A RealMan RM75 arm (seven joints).
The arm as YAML. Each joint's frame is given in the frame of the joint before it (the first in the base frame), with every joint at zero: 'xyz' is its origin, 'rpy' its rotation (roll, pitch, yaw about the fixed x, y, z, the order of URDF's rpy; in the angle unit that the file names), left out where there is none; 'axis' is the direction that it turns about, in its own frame. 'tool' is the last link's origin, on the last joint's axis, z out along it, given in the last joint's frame.
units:
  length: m
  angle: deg
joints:
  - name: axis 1
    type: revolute
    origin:
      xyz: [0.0, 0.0, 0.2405]
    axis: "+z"
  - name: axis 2
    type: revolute
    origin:
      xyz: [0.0, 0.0, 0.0]
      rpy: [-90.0, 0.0, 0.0]
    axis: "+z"
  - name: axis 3
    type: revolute
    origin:
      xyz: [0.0, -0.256, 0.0]
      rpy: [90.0, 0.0, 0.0]
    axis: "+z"
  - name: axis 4
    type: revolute
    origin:
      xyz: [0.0, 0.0, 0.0]
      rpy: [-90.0, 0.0, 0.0]
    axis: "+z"
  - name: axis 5
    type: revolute
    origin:
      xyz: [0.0, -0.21, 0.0]
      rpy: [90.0, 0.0, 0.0]
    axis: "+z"
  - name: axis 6
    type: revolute
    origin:
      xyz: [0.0, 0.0, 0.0]
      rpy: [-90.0, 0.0, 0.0]
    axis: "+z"
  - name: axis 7
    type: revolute
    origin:
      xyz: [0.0, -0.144, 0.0]
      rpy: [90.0, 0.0, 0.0]
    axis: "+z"
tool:
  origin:
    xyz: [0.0, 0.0, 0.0]
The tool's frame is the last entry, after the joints.
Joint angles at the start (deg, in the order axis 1, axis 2, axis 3, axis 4, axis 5, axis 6, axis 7): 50.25, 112.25, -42.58, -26.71, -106.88, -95.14, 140.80
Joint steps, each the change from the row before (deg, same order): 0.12, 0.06, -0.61, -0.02, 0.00, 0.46, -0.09; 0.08, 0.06, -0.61, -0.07, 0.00, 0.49, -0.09; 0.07, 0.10, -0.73, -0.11, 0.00, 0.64, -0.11; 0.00, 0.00, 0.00, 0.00, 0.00, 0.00, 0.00; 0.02, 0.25, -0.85, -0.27, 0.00, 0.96, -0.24; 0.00, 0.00, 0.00, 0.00, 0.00, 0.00, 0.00; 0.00, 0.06, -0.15, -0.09, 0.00, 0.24, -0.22; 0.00, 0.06, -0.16, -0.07, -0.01, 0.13, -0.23; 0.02, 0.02, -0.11, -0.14, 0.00, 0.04, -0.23; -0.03, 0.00, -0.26, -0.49, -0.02, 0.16, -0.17
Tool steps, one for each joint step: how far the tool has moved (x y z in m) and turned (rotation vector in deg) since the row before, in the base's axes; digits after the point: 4 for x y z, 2 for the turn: -0.0005, 0.0005, -0.0018, 0.01, -0.56, 0.18; -0.0003, 0.0005, -0.0017, 0.07, -0.58, 0.16; -0.0003, 0.0006, -0.0022, 0.13, -0.70, 0.16; 0.0000, 0.0000, 0.0000, 0.00, 0.00, 0.00; -0.0003, 0.0008, -0.0031, 0.38, -0.85, 0.21; 0.0000, 0.0000, 0.0000, 0.00, 0.00, 0.00; -0.0001, 0.0003, -0.0006, 0.23, -0.19, 0.18; -0.0001, 0.0000, -0.0006, 0.13, -0.17, 0.23; -0.0004, 0.0002, 0.0000, 0.17, -0.13, 0.33; -0.0005, 0.0007, 0.0007, 0.41, -0.38, 0.46
